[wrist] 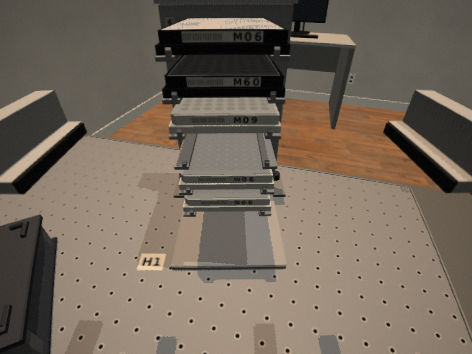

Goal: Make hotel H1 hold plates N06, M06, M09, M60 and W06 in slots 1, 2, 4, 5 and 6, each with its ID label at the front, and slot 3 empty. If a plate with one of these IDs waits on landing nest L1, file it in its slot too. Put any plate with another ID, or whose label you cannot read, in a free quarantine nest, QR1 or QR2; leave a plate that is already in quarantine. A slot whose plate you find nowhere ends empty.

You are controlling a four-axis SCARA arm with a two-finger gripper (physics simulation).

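Hotel H1 (pixel 185 247) stands ahead, its shelves facing me. From the top shelf down it holds a black plate with a pale top labelled M06 (pixel 220 36), a black plate labelled M60 (pixel 225 81), a light grey plate labelled M09 (pixel 225 119), a bare shelf (pixel 225 152), a thin pale plate labelled W06 (pixel 225 179) and a thin pale plate labelled N06 (pixel 227 202). All five labels face front. My gripper (pixel 235 108) is open and empty, with its fingers wide apart at the left and right of the view. L1, QR1 and QR2 do not show.
A dark nest (pixel 17 280) stands at the lower left, partly cut off by the view's edge. The H1 tag (pixel 151 262) lies left of the hotel's base. The perforated table (pixel 350 300) ends at an edge on the right. A desk (pixel 325 39) with a monitor stands behind.
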